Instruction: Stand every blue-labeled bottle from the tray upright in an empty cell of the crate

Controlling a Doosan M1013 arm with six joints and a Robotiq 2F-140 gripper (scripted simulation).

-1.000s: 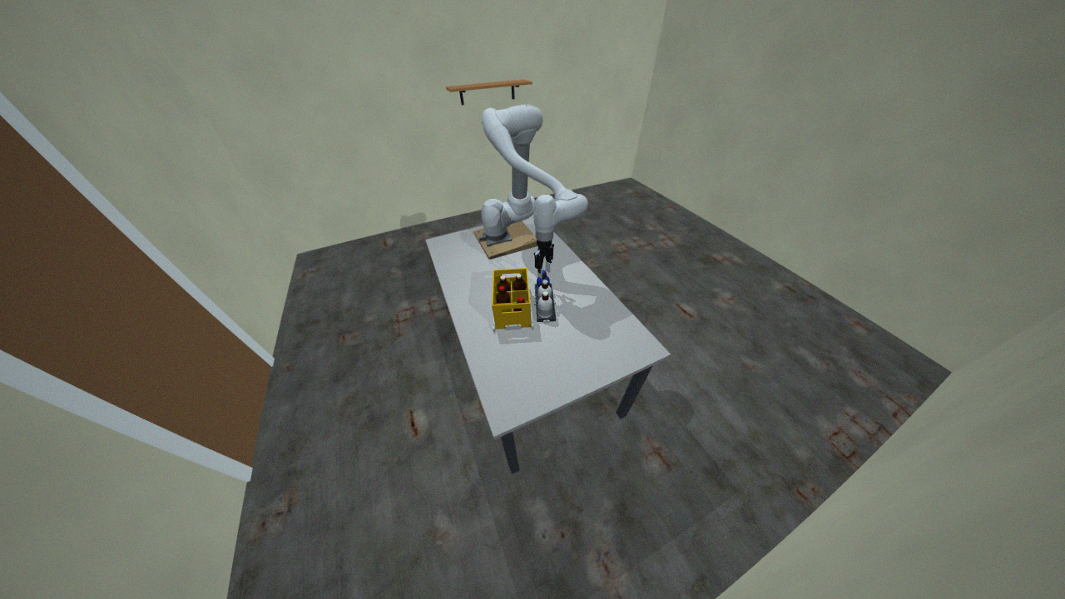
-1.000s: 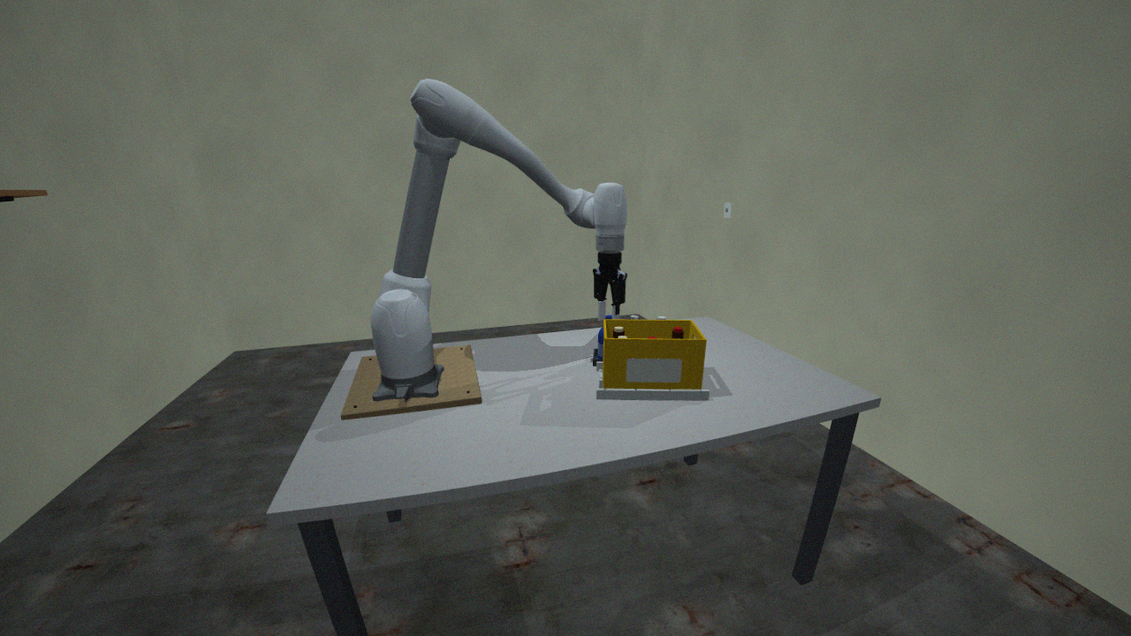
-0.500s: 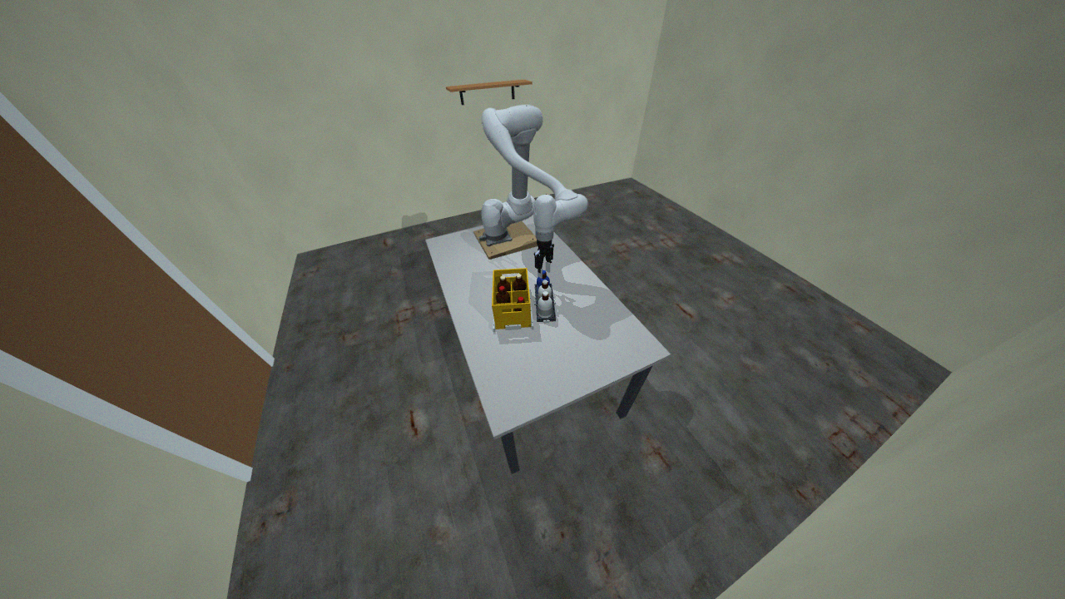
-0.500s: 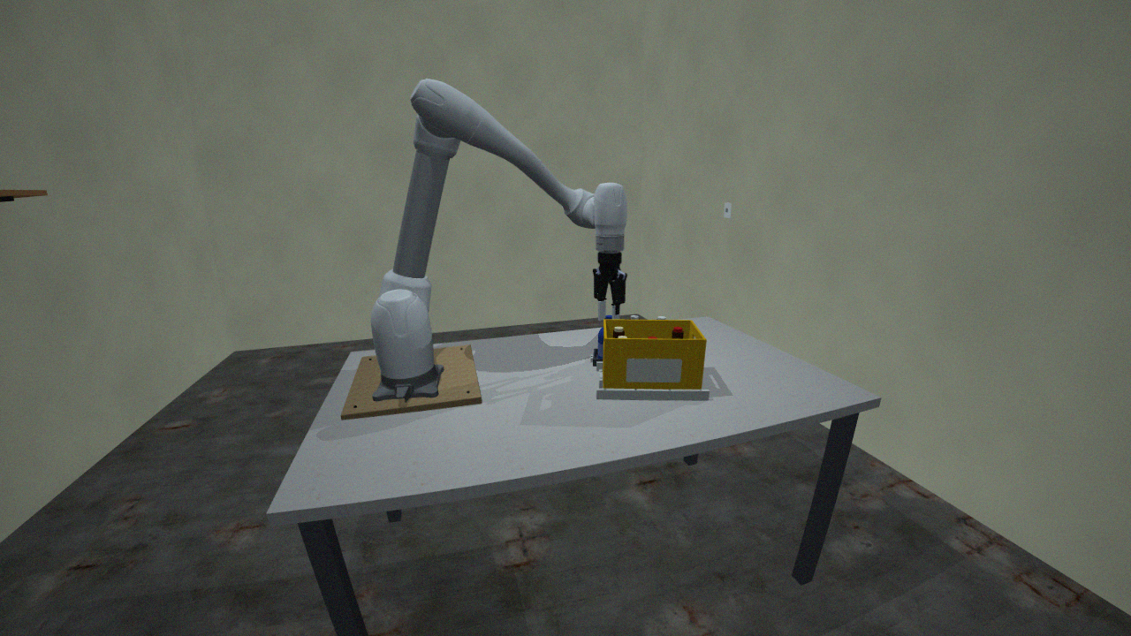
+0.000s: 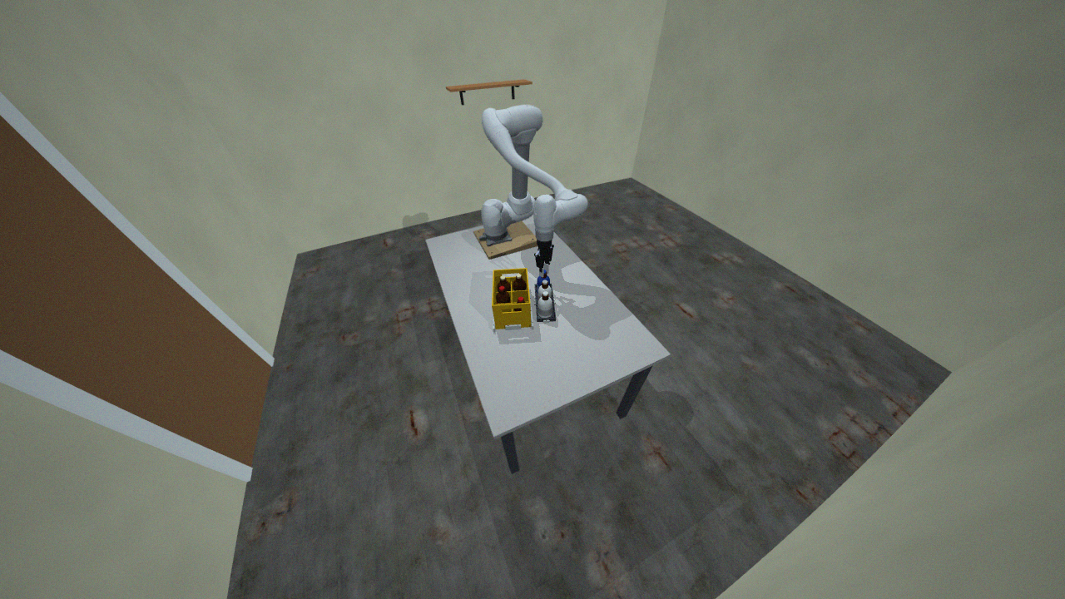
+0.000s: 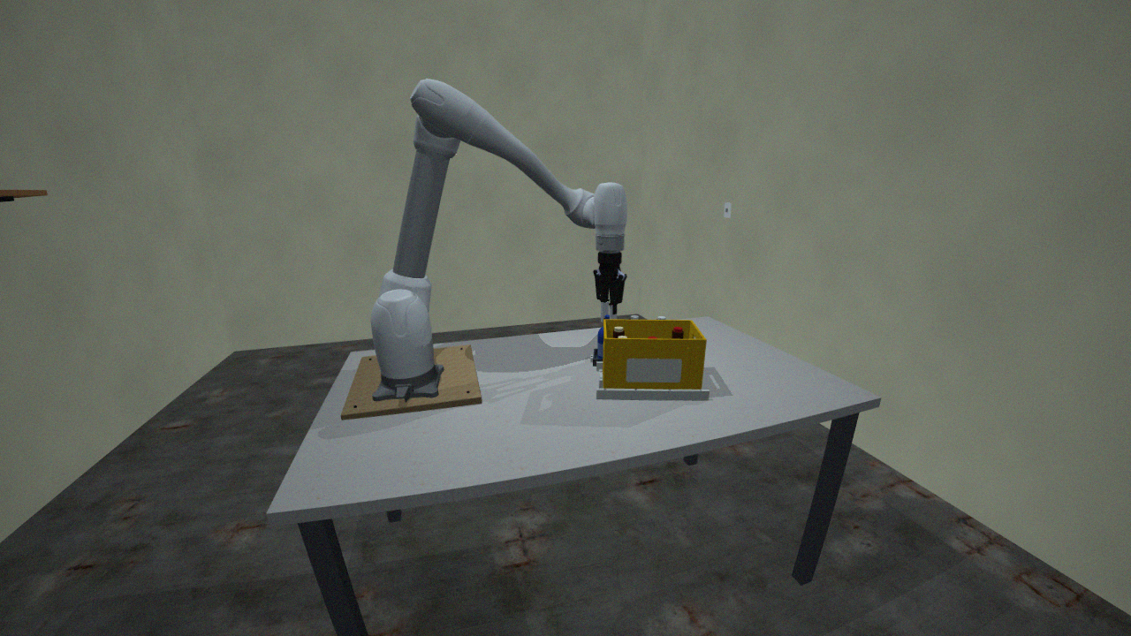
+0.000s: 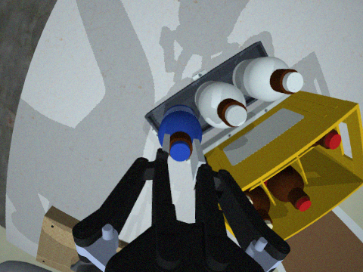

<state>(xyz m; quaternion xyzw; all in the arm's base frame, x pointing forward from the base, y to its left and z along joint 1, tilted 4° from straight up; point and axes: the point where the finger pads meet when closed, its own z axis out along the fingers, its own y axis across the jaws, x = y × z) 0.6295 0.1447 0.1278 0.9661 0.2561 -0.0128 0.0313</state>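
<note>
Right now my hand is 90 mm above the blue-labeled bottle. Round my hand: yellow crate 70 mm ahead, 210 mm to the right, 90 mm below.
</note>
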